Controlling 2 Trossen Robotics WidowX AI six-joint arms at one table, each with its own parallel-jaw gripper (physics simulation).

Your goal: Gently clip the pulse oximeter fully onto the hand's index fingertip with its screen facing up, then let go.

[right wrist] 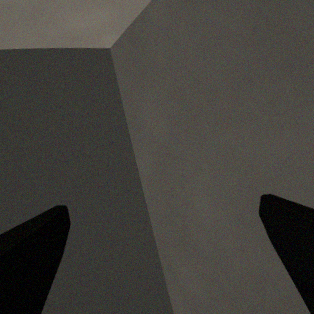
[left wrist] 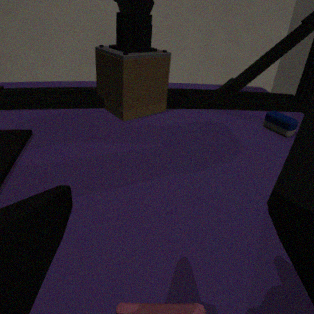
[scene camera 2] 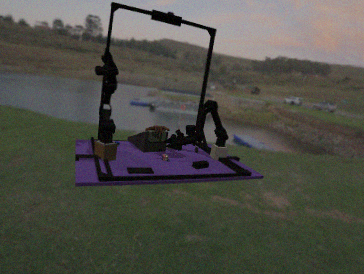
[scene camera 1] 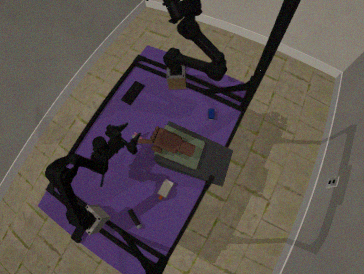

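Where they show: left gripper, fingertip midpoint: [left wrist: 172, 198] [scene camera 2: 164, 143] [scene camera 1: 134, 127]; right gripper, fingertip midpoint: [right wrist: 165, 210] [scene camera 2: 108, 52]; left arm's base at its link origin: [scene camera 2: 220, 145] [scene camera 1: 88, 219]; right arm's base at its link origin: [left wrist: 132, 48] [scene camera 2: 106, 141] [scene camera 1: 175, 70].
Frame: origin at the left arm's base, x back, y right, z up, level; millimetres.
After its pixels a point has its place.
The pink-and-white pulse oximeter [scene camera 1: 135, 135] {x -459, y -106, z -74 mm} [scene camera 2: 165, 157] {x -460, y -113, z -81 mm} is at the tip of the brown hand's [scene camera 1: 172, 141] {x -517, y 115, z 77 mm} [scene camera 2: 157, 128] {x -511, y 28, z 86 mm} outstretched index finger; how far it sits on the finger and its screen cannot be made out. In the left wrist view a pink strip of the oximeter [left wrist: 160, 308] {x -467, y -96, z -74 mm} shows at the bottom edge. My left gripper [scene camera 1: 131, 137] [scene camera 2: 169, 142] {x -477, y -98, z 11 mm} [left wrist: 172, 198] {x -477, y -98, z 11 mm} is open and empty, above the oximeter in scene camera 2, with its fingers apart. My right gripper [right wrist: 165, 210] {x -902, y -201, z 543 mm} is open and empty, high up and far from the hand.
The hand rests on a green pad [scene camera 1: 195, 159] {x -523, y 230, z -2 mm} on a dark grey wedge [scene camera 1: 217, 165] {x -570, y 326, z -58 mm}. On the purple table lie a blue-and-white block [scene camera 1: 211, 114] {x -783, y 153, z -73 mm} [left wrist: 281, 124] {x -773, y 141, z -84 mm}, a white box [scene camera 1: 165, 188] {x -337, y 187, z -77 mm} with an orange end, a black slab [scene camera 1: 133, 93] {x -653, y -303, z -97 mm} [scene camera 2: 140, 170] {x -657, y -321, z -97 mm} and a dark bar [scene camera 1: 134, 218] {x -130, y 154, z -80 mm}.
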